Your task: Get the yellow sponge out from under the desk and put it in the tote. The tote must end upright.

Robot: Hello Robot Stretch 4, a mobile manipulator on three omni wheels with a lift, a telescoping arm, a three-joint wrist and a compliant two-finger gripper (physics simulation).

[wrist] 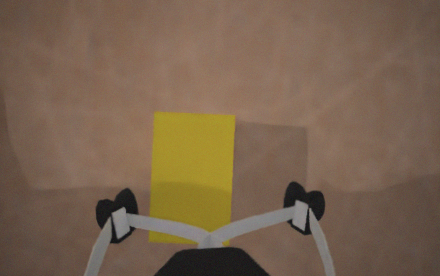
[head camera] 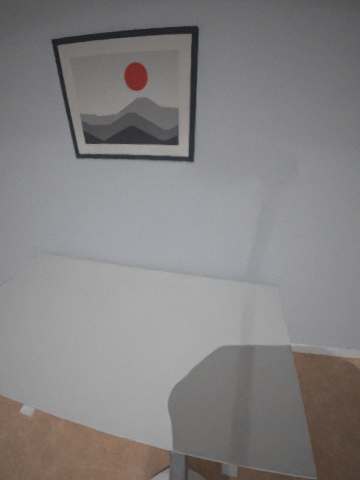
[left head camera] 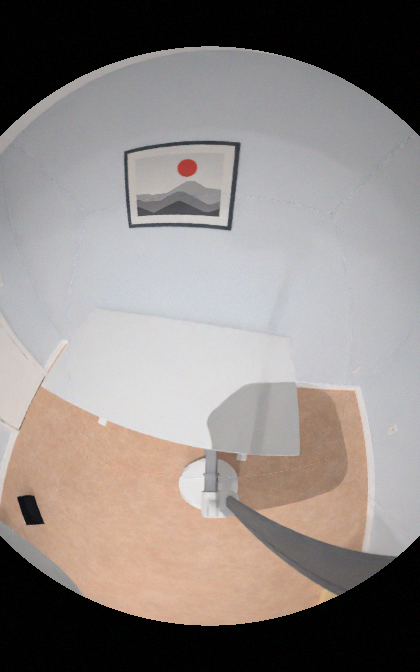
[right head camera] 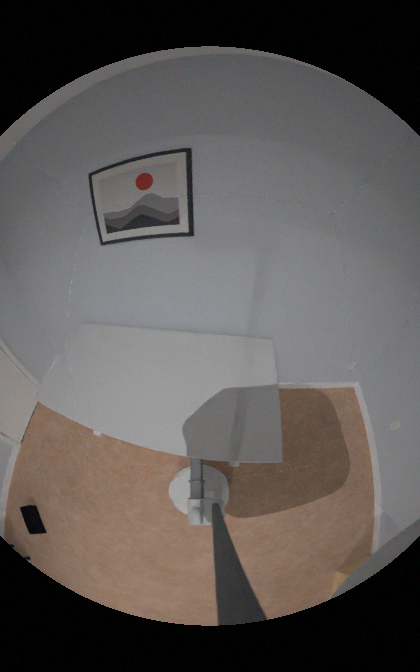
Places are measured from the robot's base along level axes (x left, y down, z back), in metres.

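Where they show: gripper, fingertip midpoint: [wrist: 211, 202].
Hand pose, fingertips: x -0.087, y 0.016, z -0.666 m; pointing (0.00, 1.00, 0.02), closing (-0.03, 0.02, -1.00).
After its pixels a point has its place.
The yellow sponge [wrist: 192, 150] {x -0.039, y -0.017, z -0.655 m} lies flat on the brown floor in the wrist view, its long side running up the view, with a shadow along its right side. My gripper [wrist: 211, 202] {x -0.087, y 0.016, z -0.666 m} is open. Its two dark fingertips stand wide apart, left and right of the sponge's lower part in that view, and the sponge is not gripped. The gripper's own body hides the sponge's lower edge. The white desk [head camera: 125, 340] {x 0.242, y -0.692, z -0.551 m} [left head camera: 160, 370] {x 0.299, y -0.692, z -0.597 m} [right head camera: 140, 380] hides the gripper and the sponge from the head views. I cannot make out the tote for certain.
My grey arm [left head camera: 211, 467] {x -0.002, y -0.403, z -0.120 m} [right head camera: 196, 470] passes under the desk's front edge. A black flat thing [left head camera: 31, 510] {x 1.656, y 0.029, z 0.827 m} [right head camera: 33, 520] lies on the floor at the left. A partly hidden yellowish thing [left head camera: 327, 596] [right head camera: 343, 579] shows at the lower right. Walls stand behind the desk and at the right.
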